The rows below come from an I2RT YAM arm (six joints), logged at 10 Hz.
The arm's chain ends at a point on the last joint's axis. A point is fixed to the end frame.
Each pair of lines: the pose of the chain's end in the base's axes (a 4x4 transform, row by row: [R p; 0 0 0 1], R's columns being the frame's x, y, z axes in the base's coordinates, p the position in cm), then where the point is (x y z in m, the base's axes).
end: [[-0.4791 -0.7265 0.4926 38.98], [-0.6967 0.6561 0.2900 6.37], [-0.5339 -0.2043 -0.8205 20.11], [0 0 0 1]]
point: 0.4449 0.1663 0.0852
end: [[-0.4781 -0.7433 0.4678 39.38], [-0.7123 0.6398 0.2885 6.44], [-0.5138 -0.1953 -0.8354 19.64], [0 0 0 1]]
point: 0.4442 0.1665 0.0780
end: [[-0.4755 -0.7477 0.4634 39.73], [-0.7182 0.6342 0.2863 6.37], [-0.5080 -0.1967 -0.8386 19.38], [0 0 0 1]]
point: 0.4467 0.1654 0.0746
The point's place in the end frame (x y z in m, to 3 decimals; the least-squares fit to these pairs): -0.036 0.051 0.152
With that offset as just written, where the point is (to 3 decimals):
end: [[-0.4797 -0.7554 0.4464 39.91], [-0.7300 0.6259 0.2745 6.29], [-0.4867 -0.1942 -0.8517 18.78], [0 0 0 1]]
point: 0.446 0.163 0.066
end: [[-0.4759 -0.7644 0.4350 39.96], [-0.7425 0.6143 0.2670 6.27], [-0.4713 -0.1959 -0.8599 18.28], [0 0 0 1]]
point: 0.444 0.161 0.059
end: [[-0.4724 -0.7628 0.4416 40.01], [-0.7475 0.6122 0.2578 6.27], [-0.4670 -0.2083 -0.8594 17.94], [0 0 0 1]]
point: 0.445 0.160 0.055
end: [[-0.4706 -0.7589 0.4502 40.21], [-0.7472 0.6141 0.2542 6.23], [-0.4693 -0.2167 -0.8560 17.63], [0 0 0 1]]
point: 0.449 0.159 0.052
